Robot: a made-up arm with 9 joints.
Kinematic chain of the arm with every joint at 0, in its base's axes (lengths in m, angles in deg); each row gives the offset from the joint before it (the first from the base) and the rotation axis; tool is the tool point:
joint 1: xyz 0 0 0.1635 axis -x
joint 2: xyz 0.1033 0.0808 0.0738 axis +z
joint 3: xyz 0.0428 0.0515 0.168 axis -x
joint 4: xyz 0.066 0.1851 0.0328 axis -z
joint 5: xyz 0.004 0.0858 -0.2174 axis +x
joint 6: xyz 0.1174 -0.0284 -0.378 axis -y
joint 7: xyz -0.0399 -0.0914 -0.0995 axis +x
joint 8: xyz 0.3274 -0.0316 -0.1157 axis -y
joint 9: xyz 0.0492 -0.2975 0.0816 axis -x
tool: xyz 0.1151 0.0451 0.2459
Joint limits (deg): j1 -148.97..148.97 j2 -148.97..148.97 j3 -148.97..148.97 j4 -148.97..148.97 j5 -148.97..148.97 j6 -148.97..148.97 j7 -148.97..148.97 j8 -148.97..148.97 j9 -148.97..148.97
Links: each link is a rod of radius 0.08 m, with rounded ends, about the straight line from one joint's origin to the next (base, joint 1, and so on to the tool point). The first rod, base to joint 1, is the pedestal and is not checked.
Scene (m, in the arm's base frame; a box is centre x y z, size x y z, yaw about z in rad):
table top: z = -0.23
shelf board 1: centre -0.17 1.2 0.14 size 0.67 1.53 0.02 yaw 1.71
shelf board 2: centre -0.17 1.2 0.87 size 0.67 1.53 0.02 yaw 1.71
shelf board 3: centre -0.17 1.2 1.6 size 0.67 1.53 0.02 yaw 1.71
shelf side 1: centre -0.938 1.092 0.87 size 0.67 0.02 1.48 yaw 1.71
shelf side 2: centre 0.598 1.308 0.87 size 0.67 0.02 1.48 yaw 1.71
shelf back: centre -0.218 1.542 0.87 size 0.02 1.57 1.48 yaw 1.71
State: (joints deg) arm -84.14 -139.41 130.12 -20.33 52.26 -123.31 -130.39 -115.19 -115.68
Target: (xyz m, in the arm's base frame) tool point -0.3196 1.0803 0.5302
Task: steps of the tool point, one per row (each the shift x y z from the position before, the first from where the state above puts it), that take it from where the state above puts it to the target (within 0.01 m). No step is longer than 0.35 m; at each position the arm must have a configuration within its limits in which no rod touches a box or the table.
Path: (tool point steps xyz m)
1: 0.1703 0.2279 -0.1133
2: 0.1979 0.1367 -0.1478
3: 0.1950 0.0451 -0.1583
4: -0.0572 0.1630 -0.0013
5: -0.0241 0.1520 0.0038
6: 0.0189 0.1319 -0.0025

